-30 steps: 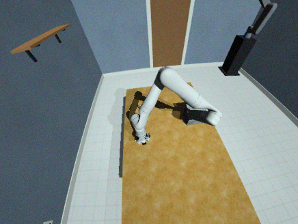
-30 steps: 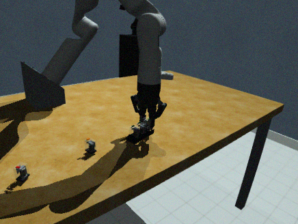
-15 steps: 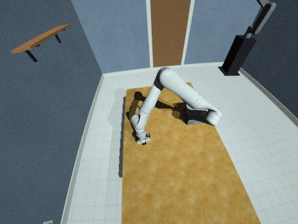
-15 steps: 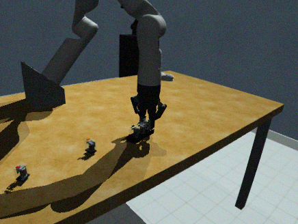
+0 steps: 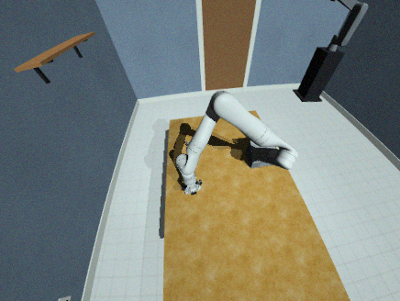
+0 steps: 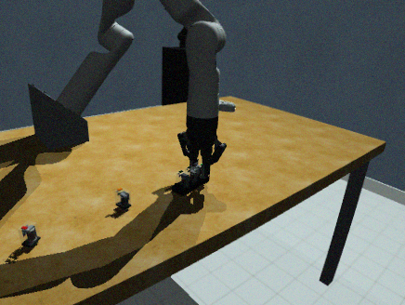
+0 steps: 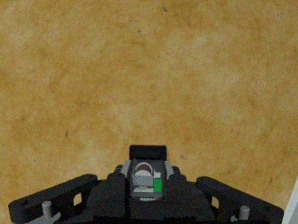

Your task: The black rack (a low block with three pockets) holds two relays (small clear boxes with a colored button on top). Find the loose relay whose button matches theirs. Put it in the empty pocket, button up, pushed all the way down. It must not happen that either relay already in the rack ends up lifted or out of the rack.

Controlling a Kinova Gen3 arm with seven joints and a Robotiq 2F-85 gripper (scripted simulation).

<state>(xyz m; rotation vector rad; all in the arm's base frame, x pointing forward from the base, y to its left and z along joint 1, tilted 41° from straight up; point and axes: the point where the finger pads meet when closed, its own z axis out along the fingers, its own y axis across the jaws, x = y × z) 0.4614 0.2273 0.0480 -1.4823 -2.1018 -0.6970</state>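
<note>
My gripper is now 3 cm to the left of the black rack, 3 cm above it and 1 cm short of it.
</note>
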